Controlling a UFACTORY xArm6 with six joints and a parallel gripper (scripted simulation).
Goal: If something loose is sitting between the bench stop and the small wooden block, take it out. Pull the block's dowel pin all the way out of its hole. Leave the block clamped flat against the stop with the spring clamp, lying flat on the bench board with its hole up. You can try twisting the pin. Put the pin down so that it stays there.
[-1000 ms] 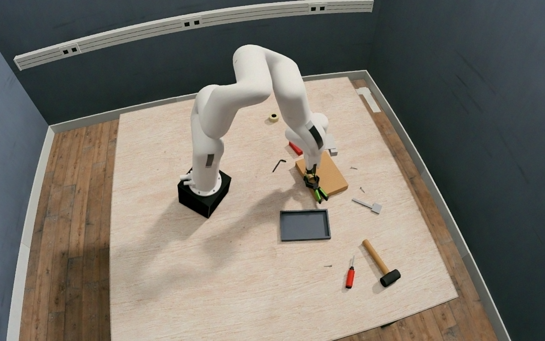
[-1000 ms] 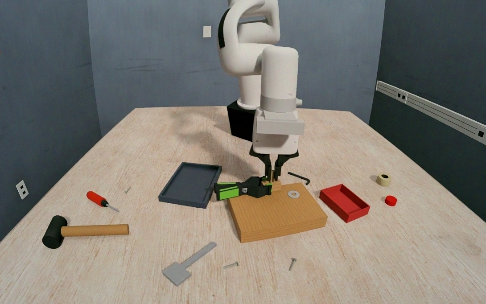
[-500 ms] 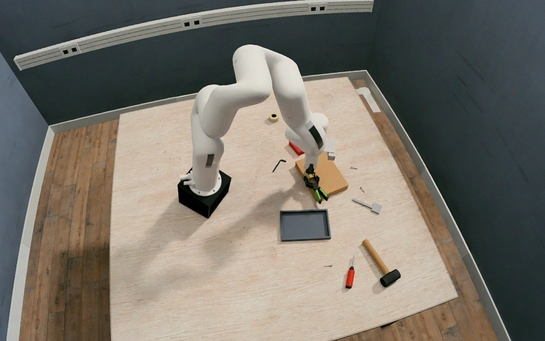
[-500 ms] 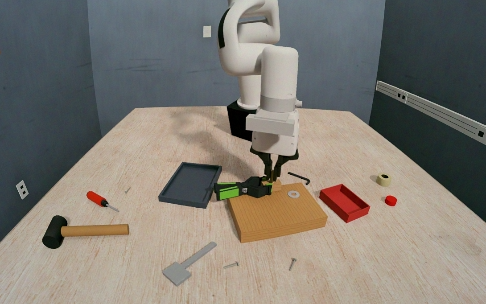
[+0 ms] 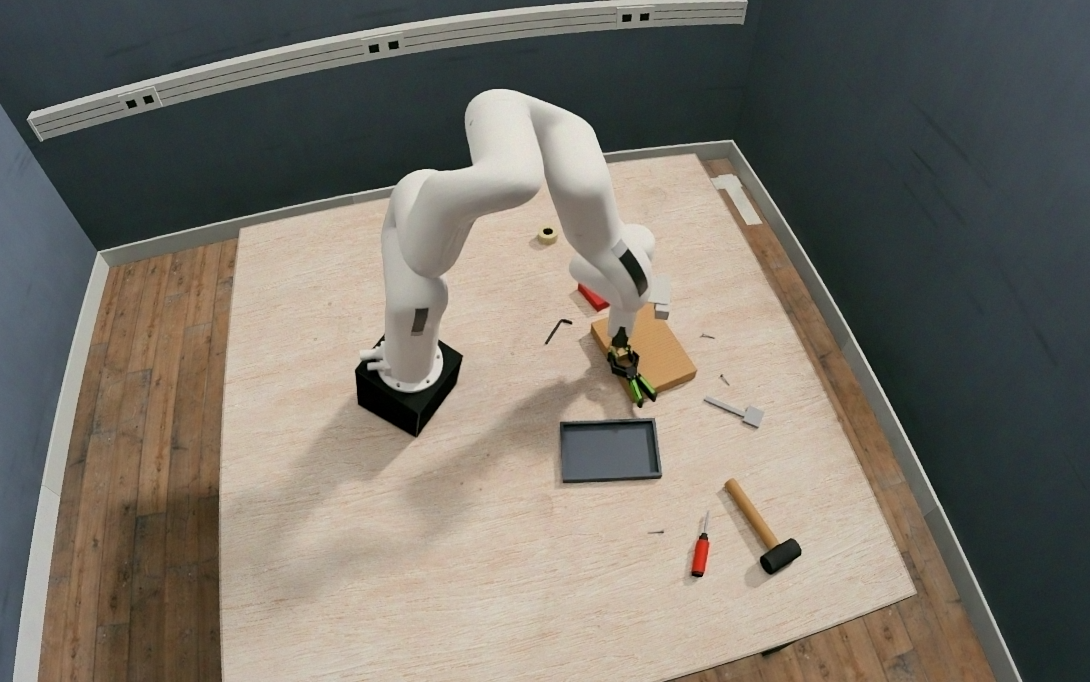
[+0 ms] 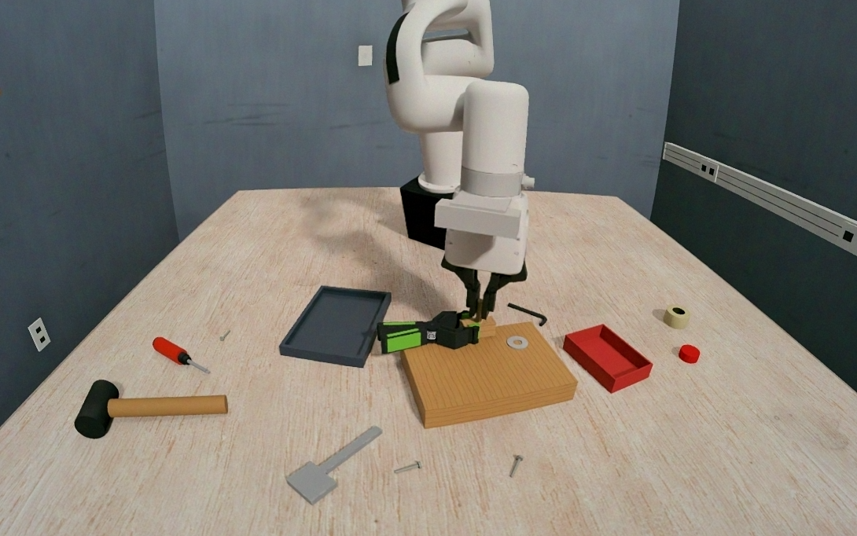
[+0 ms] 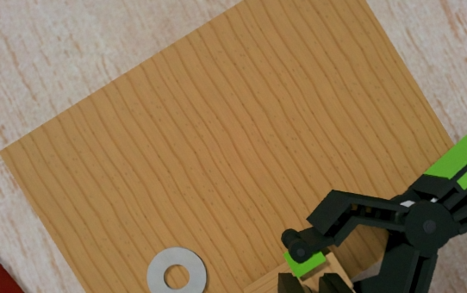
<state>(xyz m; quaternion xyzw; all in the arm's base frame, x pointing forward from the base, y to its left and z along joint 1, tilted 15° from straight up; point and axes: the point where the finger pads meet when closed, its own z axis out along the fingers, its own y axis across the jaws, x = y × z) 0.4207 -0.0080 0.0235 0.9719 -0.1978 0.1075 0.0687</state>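
My gripper is now 2 cm above the dowel pin. Also, from my hand: small wooden block 5 cm below; then hex key 9 cm behind, 12 cm to the left, 9 cm below; then washer 2 cm ahead, 5 cm to the left, 6 cm below.
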